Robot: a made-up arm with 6 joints. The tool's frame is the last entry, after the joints. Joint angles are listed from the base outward.
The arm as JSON. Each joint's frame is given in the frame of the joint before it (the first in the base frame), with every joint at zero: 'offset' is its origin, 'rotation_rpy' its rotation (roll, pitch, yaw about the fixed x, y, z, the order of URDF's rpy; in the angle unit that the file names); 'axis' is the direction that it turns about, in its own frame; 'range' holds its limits. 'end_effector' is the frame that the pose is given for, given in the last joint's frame.
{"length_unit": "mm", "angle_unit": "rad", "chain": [
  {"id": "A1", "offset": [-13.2, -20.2, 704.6], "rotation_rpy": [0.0, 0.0, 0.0], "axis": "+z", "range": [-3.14, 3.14]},
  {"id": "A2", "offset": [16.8, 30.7, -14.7], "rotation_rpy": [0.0, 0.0, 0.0], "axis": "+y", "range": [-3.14, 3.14]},
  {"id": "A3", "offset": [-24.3, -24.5, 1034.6], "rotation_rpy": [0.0, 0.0, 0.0], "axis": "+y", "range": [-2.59, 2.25]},
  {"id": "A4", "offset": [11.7, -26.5, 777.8], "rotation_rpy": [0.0, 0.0, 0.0], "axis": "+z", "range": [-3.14, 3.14]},
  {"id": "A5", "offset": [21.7, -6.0, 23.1], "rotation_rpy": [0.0, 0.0, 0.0], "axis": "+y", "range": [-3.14, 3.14]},
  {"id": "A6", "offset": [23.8, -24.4, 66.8], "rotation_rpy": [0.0, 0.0, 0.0], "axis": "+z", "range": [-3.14, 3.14]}
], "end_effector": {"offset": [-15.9, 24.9, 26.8], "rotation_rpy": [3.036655, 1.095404, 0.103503]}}
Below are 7 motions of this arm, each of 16 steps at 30 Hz.
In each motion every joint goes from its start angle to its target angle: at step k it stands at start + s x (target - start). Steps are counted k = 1, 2, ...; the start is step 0. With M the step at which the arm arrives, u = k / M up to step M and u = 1 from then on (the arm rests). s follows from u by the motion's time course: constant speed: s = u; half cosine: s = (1 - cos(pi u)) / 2; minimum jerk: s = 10 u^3 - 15 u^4 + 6 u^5.
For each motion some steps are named. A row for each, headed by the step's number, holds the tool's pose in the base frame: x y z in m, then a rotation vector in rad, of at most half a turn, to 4 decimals.
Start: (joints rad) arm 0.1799 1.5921 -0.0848 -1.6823 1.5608 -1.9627
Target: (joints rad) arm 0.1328 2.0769 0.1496 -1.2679 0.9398 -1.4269
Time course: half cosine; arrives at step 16
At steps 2, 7, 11, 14, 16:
2: 1.7836 0.1667 0.7242 -1.8356 -2.0725 -0.1945
7: 1.7756 0.1218 0.3182 -1.4964 -2.0705 -0.2259
11: 1.6647 0.0729 -0.0927 -1.2195 -1.9407 -0.3799
14: 1.5730 0.0497 -0.2823 -1.1214 -1.8393 -0.4874
16: 1.5511 0.0451 -0.3200 -1.1045 -1.8158 -0.5116

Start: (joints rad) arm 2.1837 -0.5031 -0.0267 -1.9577 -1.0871 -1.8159
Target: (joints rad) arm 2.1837 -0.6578 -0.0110 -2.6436 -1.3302 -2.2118
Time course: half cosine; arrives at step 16
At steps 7, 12, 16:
7: 0.5547 -0.8816 2.2988 -0.9464 1.0024 0.3514
12: 0.5996 -0.9533 2.2313 -0.6585 1.2421 0.0749
16: 0.6146 -0.9742 2.2086 -0.5711 1.3067 -0.0227

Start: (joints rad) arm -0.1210 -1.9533 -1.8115 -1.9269 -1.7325 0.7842
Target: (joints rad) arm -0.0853 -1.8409 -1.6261 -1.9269 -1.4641 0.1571
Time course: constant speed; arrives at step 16
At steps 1, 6, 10, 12, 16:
1: -0.5074 0.0926 -0.3644 -0.0606 0.5928 -1.3356
6: -0.5843 0.0947 -0.3793 0.0124 0.4860 -1.3439
10: -0.6481 0.0947 -0.3870 0.0630 0.3958 -1.3392
12: -0.6806 0.0941 -0.3894 0.0860 0.3497 -1.3326
16: -0.7467 0.0918 -0.3910 0.1281 0.2568 -1.3106

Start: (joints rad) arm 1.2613 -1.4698 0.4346 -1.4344 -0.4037 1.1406
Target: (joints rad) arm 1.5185 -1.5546 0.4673 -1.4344 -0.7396 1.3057
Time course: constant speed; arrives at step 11
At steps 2, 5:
2: -0.4784 -1.7512 1.1740 2.7513 1.2125 0.1963
5: -0.3634 -1.7824 1.1349 2.6997 1.2007 0.2944

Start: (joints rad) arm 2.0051 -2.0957 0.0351 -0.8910 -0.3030 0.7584
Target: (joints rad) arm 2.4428 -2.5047 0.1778 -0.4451 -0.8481 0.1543
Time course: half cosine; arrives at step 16
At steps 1, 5, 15, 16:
1: 0.7072 -1.4948 -0.2849 -1.4085 -1.5412 -0.7766
5: 0.7944 -1.3549 -0.4031 -1.2904 -1.4085 -0.7264
15: 0.9011 -0.7844 -0.7706 -0.7364 -0.9298 -0.4582
16: 0.9002 -0.7771 -0.7745 -0.7286 -0.9238 -0.4543

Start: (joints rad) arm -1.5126 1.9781 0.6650 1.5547 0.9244 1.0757
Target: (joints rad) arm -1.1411 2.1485 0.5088 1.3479 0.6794 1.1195
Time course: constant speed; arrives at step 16
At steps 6, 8, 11, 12, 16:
6: 0.3068 -1.2964 -0.5477 -0.2647 -1.9035 -0.8376
8: 0.3597 -1.2692 -0.5708 -0.2326 -1.8705 -0.7879
11: 0.4353 -1.2240 -0.6048 -0.1878 -1.8228 -0.7099
12: 0.4594 -1.2078 -0.6160 -0.1738 -1.8075 -0.6831
16: 0.5501 -1.1378 -0.6597 -0.1218 -1.7486 -0.5719

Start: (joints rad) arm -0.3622 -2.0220 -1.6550 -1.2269 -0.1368 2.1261
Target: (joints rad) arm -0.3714 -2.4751 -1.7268 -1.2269 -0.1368 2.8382
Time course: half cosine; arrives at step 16
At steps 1, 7, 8, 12, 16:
1: -0.4180 0.0707 -0.5365 0.3765 -1.1862 1.8633
7: -0.1941 -0.0222 -0.5762 0.0941 -1.4181 1.6887
8: -0.1386 -0.0455 -0.5790 0.0292 -1.4787 1.6416
12: 0.0597 -0.1294 -0.5662 -0.1860 -1.7076 1.4581
16: 0.1397 -0.1635 -0.5507 -0.2652 -1.8062 1.3764

